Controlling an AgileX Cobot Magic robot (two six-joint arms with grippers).
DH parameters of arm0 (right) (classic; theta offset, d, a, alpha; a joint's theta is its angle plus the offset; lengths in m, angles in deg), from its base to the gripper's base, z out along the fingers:
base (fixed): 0 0 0 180
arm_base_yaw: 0 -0.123 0 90
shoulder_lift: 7.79 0 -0.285 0
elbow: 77.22 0 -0.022 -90
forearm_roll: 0 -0.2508 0 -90
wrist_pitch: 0 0 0.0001 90
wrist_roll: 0 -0.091 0 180
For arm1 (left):
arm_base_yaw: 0 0.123 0 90
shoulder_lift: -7.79 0 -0.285 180
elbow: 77.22 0 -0.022 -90
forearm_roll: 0 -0.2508 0 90
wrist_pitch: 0 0 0.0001 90
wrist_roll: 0 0.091 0 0
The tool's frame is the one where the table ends.
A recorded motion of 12 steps. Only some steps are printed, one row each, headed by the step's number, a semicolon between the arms.
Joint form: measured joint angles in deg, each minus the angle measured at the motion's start. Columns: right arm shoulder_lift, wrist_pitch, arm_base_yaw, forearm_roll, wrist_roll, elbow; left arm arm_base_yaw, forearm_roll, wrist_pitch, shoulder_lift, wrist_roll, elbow.
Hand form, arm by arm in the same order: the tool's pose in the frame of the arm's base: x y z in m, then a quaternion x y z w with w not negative. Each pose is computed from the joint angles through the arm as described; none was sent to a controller.
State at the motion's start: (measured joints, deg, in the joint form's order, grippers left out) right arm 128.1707 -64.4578 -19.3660 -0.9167 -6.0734 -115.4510; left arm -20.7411 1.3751 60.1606 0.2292 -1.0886 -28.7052
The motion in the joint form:
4: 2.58 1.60 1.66 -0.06 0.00 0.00; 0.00 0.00 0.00 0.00 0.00 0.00
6: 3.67 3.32 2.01 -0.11 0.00 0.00; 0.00 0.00 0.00 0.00 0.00 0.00
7: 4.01 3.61 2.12 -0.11 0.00 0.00; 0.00 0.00 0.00 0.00 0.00 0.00
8: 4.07 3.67 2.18 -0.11 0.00 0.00; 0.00 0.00 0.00 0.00 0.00 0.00
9: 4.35 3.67 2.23 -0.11 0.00 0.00; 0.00 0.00 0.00 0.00 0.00 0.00
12: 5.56 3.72 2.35 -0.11 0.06 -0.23; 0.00 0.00 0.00 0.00 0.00 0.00
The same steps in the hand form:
4: 0.4669 0.1505 0.2013 -0.09752 0.98438 0.03805 0.14156; -0.0055 0.0000 0.2784 0.14533 0.83655 -0.11178 0.51631
6: 0.4716 0.1489 0.1928 -0.09409 0.98389 0.03906 0.14692; -0.0055 0.0000 0.2784 0.14533 0.83655 -0.11178 0.51631
7: 0.4727 0.1482 0.1900 -0.09310 0.98405 0.03881 0.14654; -0.0055 0.0000 0.2784 0.14533 0.83655 -0.11178 0.51631
8: 0.4730 0.1478 0.1895 -0.09258 0.98410 0.03873 0.14656; -0.0055 0.0000 0.2784 0.14533 0.83655 -0.11178 0.51631
9: 0.4734 0.1475 0.1871 -0.09217 0.98450 0.03817 0.14422; -0.0055 0.0000 0.2784 0.14533 0.83655 -0.11178 0.51631
12: 0.4755 0.1470 0.1777 -0.09169 0.98573 0.03632 0.13641; -0.0055 0.0000 0.2784 0.14533 0.83655 -0.11178 0.51631

